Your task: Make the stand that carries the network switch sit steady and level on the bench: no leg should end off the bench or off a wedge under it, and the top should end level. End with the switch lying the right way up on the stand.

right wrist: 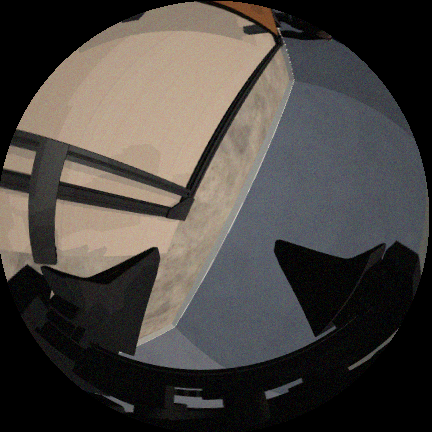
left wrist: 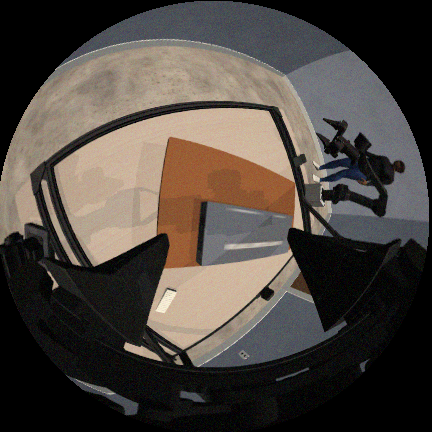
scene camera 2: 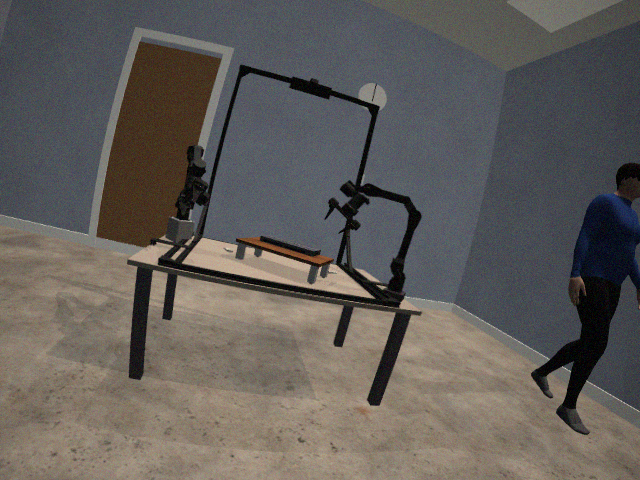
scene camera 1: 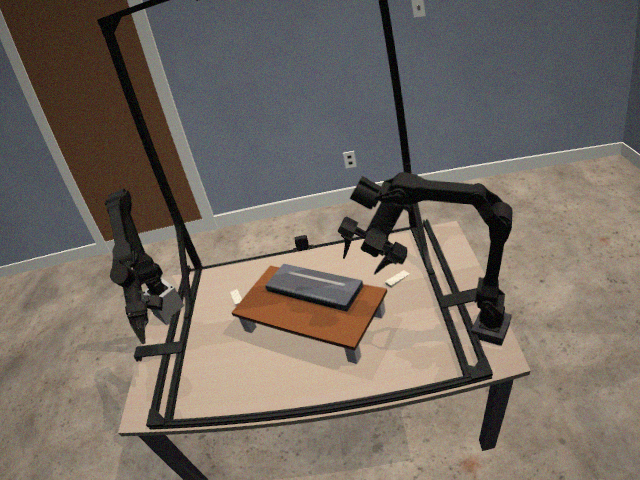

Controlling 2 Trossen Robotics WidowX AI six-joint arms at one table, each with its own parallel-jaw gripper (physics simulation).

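Places are measured from the left arm's base along level axes (x ahead, y left, z up), in millimetres.
Where they show: left gripper, fingertip midpoint: [left wrist: 229, 237] [scene camera 2: 331, 226] [scene camera 1: 359, 266]; right gripper, fingertip midpoint: [right wrist: 217, 250] [left wrist: 319, 125] [scene camera 2: 187, 209] [scene camera 1: 143, 342]; left arm's base at its link origin: [left wrist: 35, 247] [scene camera 2: 394, 290] [scene camera 1: 491, 322]; right arm's base at its link origin: [left wrist: 322, 194] [scene camera 2: 181, 219] [scene camera 1: 157, 290].
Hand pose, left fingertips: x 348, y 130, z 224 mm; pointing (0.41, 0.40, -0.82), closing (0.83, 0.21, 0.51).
Things, the pixels of their top centre, and the offset from my left fingertips. "spot": a spot on its surface instead. Level surfaces: height alone.
- dark grey switch at its top centre: [left wrist: 260, 234] [scene camera 1: 312, 283] [scene camera 2: 290, 242] dx +189, dy -5, dz -129 mm
- cream wedge at its top centre: [scene camera 1: 235, 295] [scene camera 2: 228, 247] dx +510, dy +61, dz -245 mm
- bench at its surface level: dz -257 mm
- small black box at a spot on its surface: [scene camera 1: 300, 242] [left wrist: 268, 292] spot: dx +433, dy -251, dz -216 mm
The stand's orange-brown top [scene camera 1: 310, 322] [scene camera 2: 289, 254] [left wrist: 185, 185] [right wrist: 255, 11] rests on grey legs mid-bench. In scene camera 2 it slopes down to the right more than the bench edge; small gaps under legs cannot be judged. The dark grey switch [scene camera 1: 315, 287] [scene camera 2: 289, 245] [left wrist: 245, 235] lies flat on its back part. One cream wedge [scene camera 1: 236, 296] [scene camera 2: 227, 249] lies left of the stand, another wedge [scene camera 1: 397, 279] [scene camera 2: 332, 271] [left wrist: 166, 301] beyond its right end. My left gripper [scene camera 1: 360, 264] [scene camera 2: 333, 225] [left wrist: 229, 237] is open above the back right. My right gripper [left wrist: 319, 125] [right wrist: 217, 250] is open and empty at the far left.
A black frame rail [scene camera 1: 310, 409] [left wrist: 150, 112] runs around the bench [scene camera 1: 232, 382], with uprights at the back corners. A small black box [scene camera 1: 300, 242] [left wrist: 267, 293] sits on the back rail. A person [scene camera 2: 602, 248] is at the right in scene camera 2, away from the bench.
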